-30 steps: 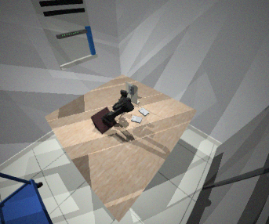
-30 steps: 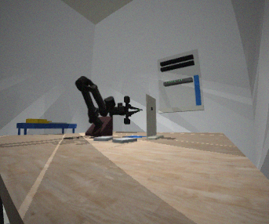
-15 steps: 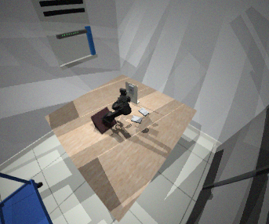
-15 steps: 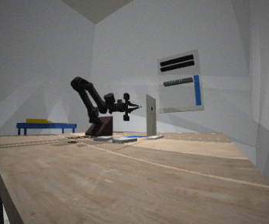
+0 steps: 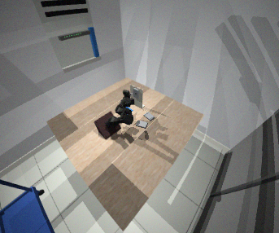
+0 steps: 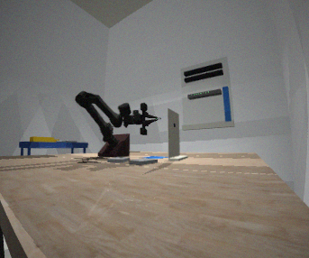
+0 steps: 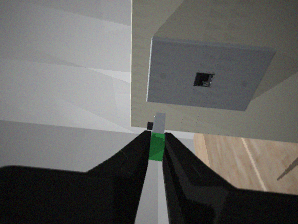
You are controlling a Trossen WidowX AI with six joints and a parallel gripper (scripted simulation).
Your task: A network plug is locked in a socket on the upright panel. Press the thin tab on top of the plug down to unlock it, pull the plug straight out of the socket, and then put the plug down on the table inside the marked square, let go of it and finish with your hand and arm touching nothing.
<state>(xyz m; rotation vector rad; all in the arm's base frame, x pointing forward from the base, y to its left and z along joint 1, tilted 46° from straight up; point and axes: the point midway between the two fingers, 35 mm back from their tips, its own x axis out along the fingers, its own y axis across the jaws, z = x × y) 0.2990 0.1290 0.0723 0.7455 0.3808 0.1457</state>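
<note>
The blue marked square is 230 mm below my gripper tip, 50 mm behind it and 40 mm to the left of it. Round my gripper tip: upright panel (110 mm below, 110 mm ahead, 10 mm to the left); then plug (right at my gripper tip).
</note>
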